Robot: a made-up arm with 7 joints.
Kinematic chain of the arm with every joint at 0, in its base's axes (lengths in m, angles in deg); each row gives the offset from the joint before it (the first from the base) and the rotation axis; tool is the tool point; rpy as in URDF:
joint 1: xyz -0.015 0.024 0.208 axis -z
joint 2: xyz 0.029 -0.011 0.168 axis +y
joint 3: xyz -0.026 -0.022 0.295 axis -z
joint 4: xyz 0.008 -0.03 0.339 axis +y
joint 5: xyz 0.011 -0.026 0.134 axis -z
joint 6: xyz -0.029 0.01 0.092 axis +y
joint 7: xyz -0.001 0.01 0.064 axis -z
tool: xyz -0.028 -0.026 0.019 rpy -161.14 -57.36 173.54
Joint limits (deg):
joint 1: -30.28..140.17
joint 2: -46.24..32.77
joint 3: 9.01..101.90
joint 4: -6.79..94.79
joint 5: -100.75..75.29
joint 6: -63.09..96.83
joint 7: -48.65..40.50
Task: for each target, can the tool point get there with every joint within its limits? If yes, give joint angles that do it. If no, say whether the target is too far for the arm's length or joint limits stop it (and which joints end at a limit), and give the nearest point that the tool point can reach.
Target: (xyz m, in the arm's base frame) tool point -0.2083 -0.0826 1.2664
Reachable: yes | joints 68.48 -3.88 47.50 41.24 -6.38 14.89 7.25
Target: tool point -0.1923 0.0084 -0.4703
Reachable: no: joint limits stop it (at a limit: joint 2, joint 3, joint 4, joint 5, joint 6) | nearest point -0.6097 -0.0283 0.5975 | short by 1.147 m
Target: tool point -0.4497 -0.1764 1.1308
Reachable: yes | joints 120.93 20.43 39.07 53.45 -45.46 -18.58 -22.65
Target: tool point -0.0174 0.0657 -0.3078
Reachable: no: joint limits stop it (at a limit: joint 2, joint 3, joint 4, joint 5, joint 6) | nearest point -0.0493 0.6200 0.5975 | short by 1.062 m
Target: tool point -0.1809 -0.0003 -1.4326
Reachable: no: too far | nearest point -0.6057 -0.0625 0.5975 | short by 2.075 m
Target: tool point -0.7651 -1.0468 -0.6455
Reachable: no: too far | nearest point -0.3741 -0.4886 0.6073 | short by 1.426 m
